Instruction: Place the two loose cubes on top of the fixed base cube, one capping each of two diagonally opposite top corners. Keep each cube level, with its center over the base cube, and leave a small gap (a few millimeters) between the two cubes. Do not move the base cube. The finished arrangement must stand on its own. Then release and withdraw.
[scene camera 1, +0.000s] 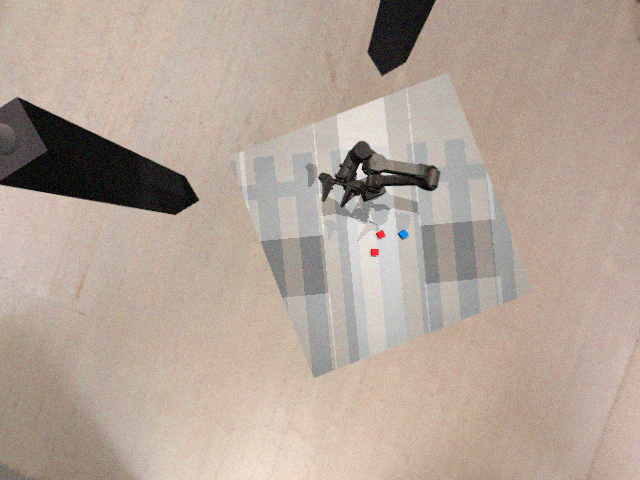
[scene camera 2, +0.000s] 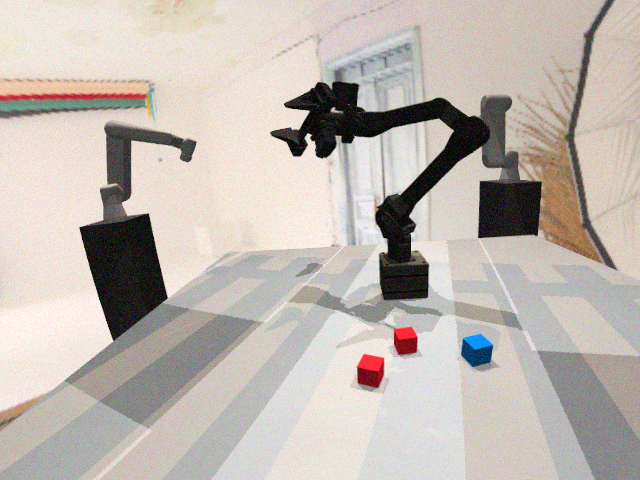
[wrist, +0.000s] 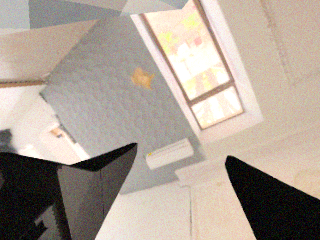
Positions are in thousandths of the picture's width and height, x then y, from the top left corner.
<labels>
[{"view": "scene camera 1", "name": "my gripper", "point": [518, 426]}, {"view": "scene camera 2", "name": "my gripper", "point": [434, 251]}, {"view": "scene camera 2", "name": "blue base cube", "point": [746, 730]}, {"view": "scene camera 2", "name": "red cube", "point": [579, 772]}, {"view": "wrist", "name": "my gripper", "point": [564, 640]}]
</labels>
